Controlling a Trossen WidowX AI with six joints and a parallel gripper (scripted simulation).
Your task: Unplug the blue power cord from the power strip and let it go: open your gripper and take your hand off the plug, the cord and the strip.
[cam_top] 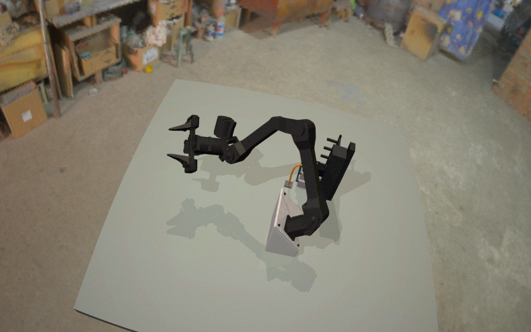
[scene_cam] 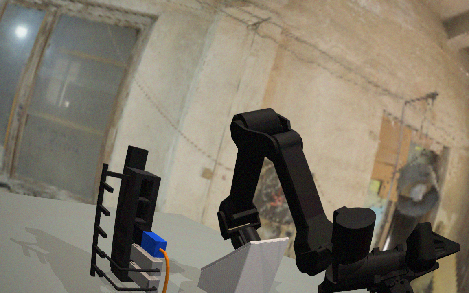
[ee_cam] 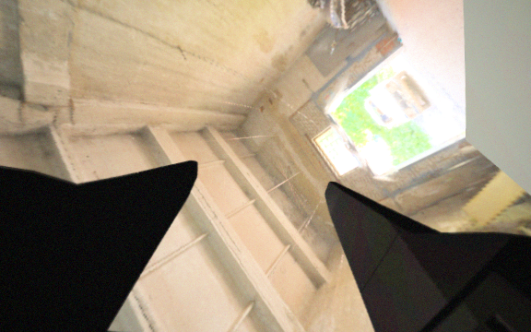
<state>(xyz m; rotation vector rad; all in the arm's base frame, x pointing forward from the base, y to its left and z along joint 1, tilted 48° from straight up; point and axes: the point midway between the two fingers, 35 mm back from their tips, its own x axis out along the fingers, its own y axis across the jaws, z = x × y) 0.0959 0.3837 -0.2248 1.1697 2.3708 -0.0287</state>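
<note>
Right now the blue plug is 19 cm ahead of my gripper tip, 49 cm to the right of it and 11 cm below it.
</note>
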